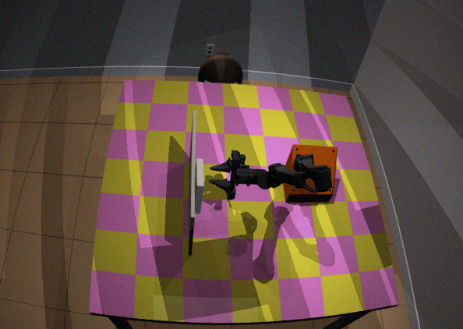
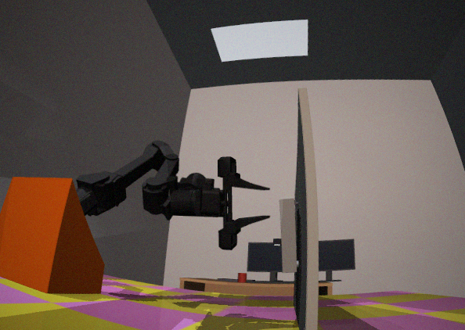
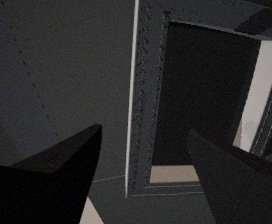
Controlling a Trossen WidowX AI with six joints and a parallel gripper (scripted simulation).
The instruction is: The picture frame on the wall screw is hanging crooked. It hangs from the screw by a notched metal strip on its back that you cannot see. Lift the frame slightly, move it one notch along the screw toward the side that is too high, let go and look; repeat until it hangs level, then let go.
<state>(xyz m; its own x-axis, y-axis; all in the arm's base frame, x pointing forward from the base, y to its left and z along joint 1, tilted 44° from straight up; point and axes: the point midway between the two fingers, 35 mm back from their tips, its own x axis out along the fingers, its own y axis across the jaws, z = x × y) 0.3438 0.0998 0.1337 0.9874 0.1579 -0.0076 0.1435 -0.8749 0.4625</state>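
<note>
Right now the picture frame is 4 cm ahead of my gripper tip, 2 cm to the left of it and 5 cm below it. The rest, counted from my gripper tip: thin upright wall panel: 6 cm ahead, 1 cm to the left, 7 cm below.
</note>
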